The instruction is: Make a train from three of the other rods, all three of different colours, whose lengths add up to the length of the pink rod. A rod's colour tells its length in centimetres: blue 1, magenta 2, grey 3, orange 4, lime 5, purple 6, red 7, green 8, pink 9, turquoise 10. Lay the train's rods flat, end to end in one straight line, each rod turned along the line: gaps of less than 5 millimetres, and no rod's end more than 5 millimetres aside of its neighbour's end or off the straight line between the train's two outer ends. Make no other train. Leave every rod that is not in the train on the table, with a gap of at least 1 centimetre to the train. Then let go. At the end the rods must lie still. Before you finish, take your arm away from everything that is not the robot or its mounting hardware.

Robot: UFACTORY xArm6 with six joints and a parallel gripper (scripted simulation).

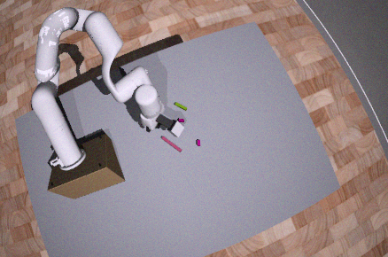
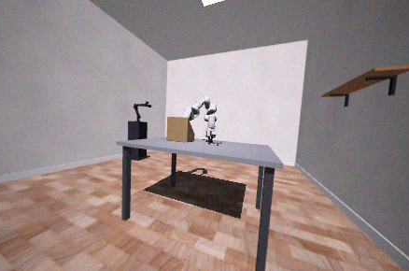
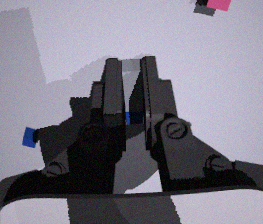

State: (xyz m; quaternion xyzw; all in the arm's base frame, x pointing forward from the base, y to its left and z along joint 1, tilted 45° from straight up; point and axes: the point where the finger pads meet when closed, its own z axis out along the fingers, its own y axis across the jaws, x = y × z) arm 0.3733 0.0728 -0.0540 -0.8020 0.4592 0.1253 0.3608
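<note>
The grey rod lies 2 cm below my hand. Also, from my hand: lime rod 12 cm ahead, 2 cm to the left, 2 cm below; then pink rod 10 cm to the right, 2 cm below, 1 cm ahead.
</note>
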